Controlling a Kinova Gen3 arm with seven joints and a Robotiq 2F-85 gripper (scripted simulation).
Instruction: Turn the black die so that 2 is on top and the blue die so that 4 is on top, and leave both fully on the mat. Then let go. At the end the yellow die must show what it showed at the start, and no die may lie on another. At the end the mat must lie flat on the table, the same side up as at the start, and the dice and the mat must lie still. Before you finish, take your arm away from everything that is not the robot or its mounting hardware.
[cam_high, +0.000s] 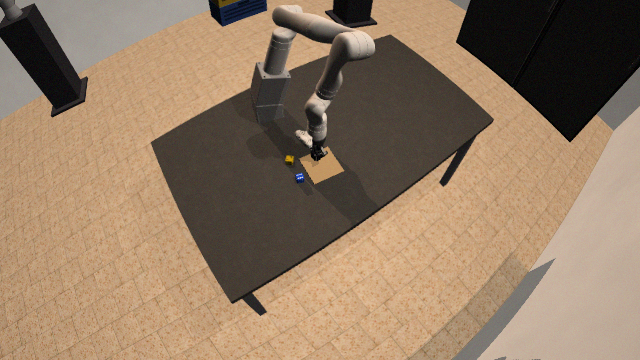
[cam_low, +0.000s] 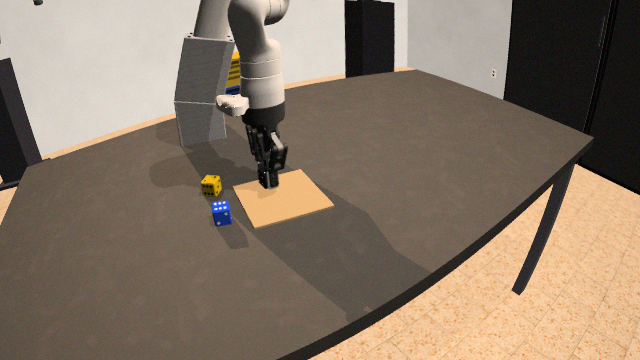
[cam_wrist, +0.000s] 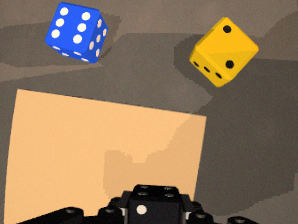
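Now: hand right at the black die. Round my hand: blue die: 100 mm to the right, 70 mm ahead, 10 mm below; then yellow die: 110 mm to the right, 20 mm behind, 10 mm below; then tan mat: 40 mm ahead, 20 mm below, 10 mm to the left.
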